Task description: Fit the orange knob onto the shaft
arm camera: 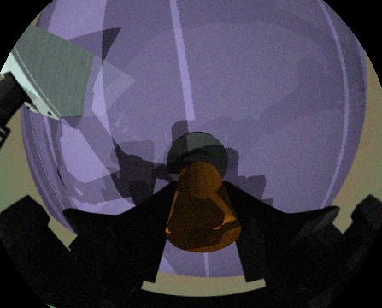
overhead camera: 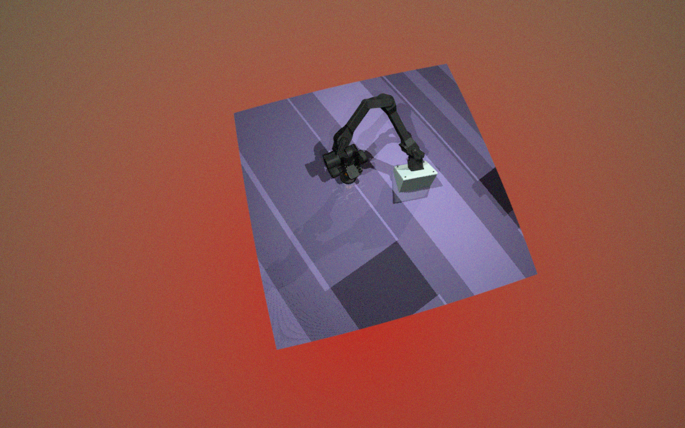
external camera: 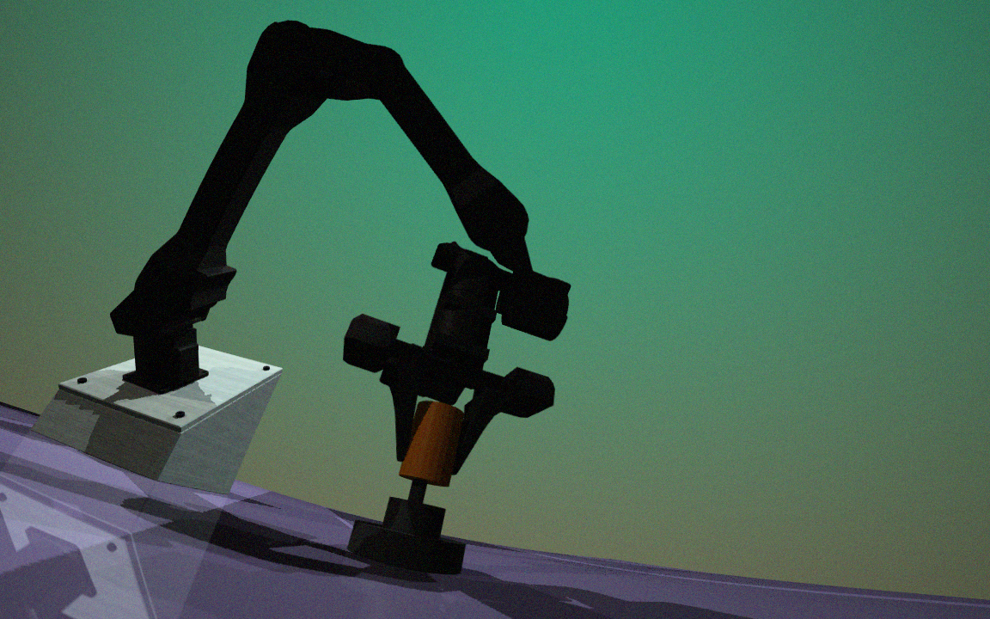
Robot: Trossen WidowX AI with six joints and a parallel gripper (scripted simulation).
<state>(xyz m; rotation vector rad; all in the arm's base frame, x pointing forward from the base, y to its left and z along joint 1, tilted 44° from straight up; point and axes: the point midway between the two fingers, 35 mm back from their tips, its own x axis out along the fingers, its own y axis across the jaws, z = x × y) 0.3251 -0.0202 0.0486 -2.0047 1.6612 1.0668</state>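
Right now my gripper tip is 20 mm below the orange knob. The rest, counted from my gripper tip: dark round pedestal: 40 mm below.
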